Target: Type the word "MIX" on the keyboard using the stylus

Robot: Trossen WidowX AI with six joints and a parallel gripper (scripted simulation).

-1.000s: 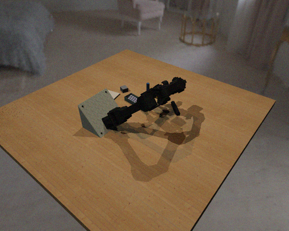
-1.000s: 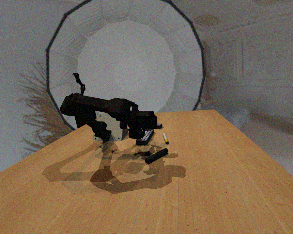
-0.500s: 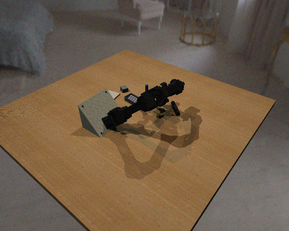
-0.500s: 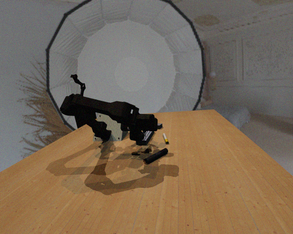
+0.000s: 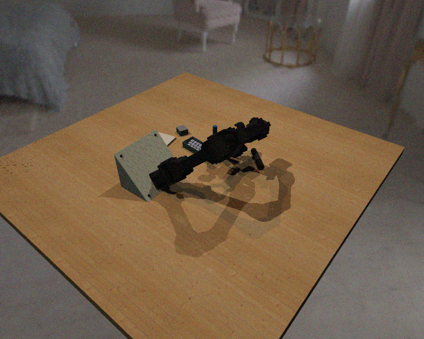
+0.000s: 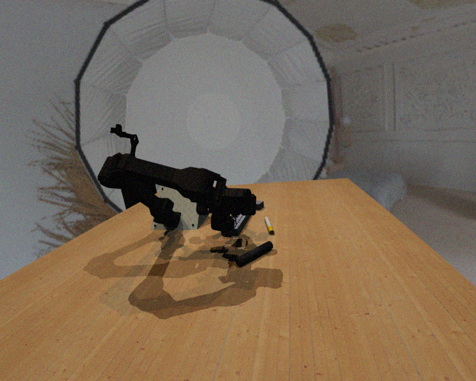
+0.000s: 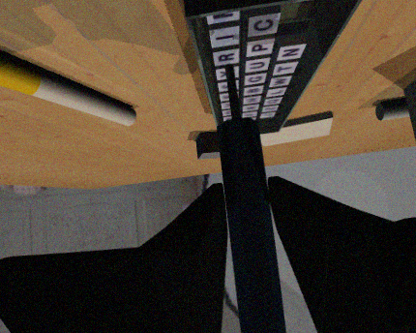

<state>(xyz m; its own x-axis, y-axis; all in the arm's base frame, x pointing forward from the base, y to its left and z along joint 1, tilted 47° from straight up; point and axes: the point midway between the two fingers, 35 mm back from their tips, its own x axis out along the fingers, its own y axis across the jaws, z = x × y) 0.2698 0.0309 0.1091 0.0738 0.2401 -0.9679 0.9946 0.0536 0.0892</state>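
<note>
Right now my gripper tip is 110 mm short of the yellow marker, 80 mm above it and 30 mm to the right of it. Round my gripper tip: blue stylus (20 mm below); then pale flat pad (260 mm to the left, 80 mm below, 80 mm behind); then grey cube (230 mm to the left, 70 mm below, 30 mm ahead).
</note>
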